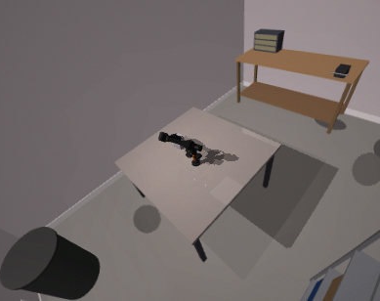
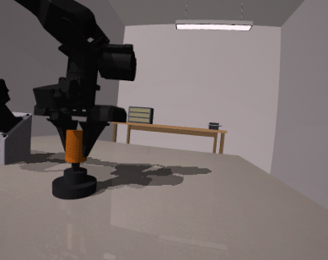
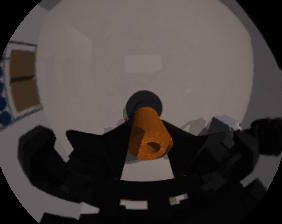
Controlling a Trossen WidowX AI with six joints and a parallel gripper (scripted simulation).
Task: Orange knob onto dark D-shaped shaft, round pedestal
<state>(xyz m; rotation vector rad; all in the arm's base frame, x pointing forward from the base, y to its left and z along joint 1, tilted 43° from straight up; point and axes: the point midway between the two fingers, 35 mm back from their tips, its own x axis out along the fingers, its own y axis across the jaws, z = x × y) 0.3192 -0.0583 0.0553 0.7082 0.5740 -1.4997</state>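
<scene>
Now: gripper tip 20 mm below the orange knob. Round my gripper tip: dark shaft (40 mm below).
</scene>
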